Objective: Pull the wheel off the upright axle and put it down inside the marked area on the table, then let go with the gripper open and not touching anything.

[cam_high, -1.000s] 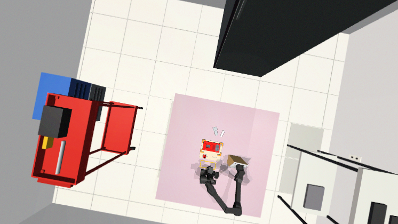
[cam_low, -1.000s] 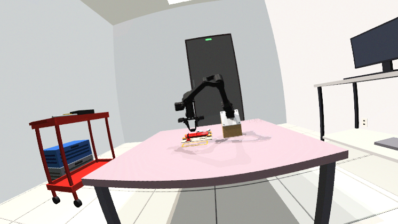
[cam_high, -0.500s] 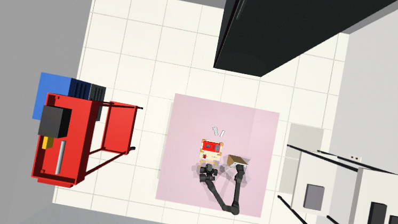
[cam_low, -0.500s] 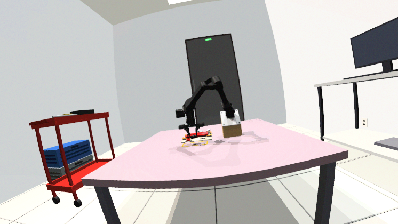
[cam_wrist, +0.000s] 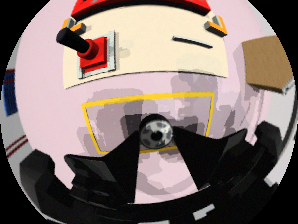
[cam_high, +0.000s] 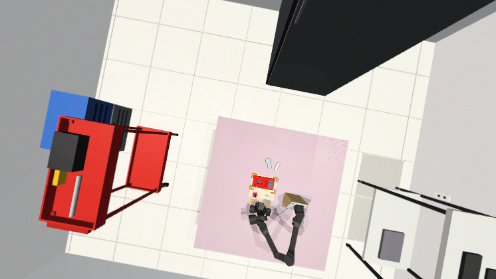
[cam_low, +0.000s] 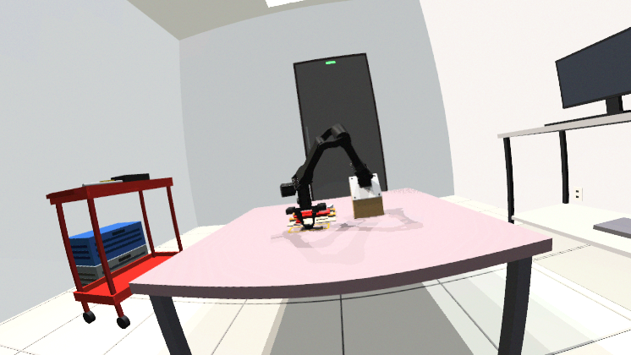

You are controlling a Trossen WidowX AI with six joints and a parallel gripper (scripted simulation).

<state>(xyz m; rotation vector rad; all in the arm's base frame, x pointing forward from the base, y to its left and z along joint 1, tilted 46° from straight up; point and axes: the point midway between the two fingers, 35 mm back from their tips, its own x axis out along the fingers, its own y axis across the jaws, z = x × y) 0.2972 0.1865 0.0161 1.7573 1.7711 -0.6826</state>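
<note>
The dark wheel is right at my gripper tip.
</note>
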